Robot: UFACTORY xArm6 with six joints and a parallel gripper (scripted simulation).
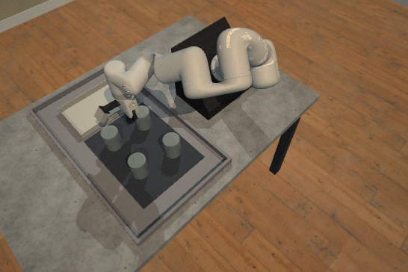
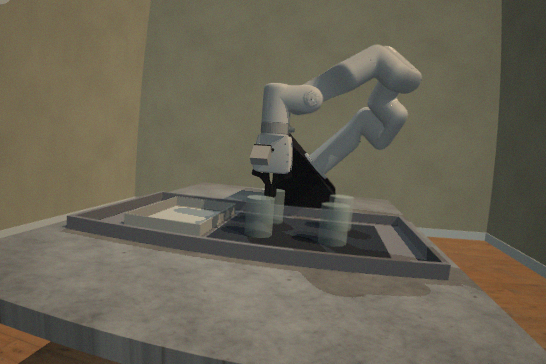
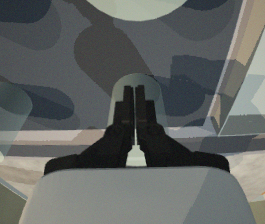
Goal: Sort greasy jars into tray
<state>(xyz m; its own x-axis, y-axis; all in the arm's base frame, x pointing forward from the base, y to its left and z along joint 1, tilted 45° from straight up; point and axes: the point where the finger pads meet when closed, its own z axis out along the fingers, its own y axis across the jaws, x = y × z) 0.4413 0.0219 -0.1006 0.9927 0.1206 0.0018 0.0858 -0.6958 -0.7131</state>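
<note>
My gripper is now 100 mm to the right of the dark mat, 90 mm above it and 20 mm short of it. Also, from my hand: cream tray: 220 mm to the right, 90 mm below, 50 mm ahead.
</note>
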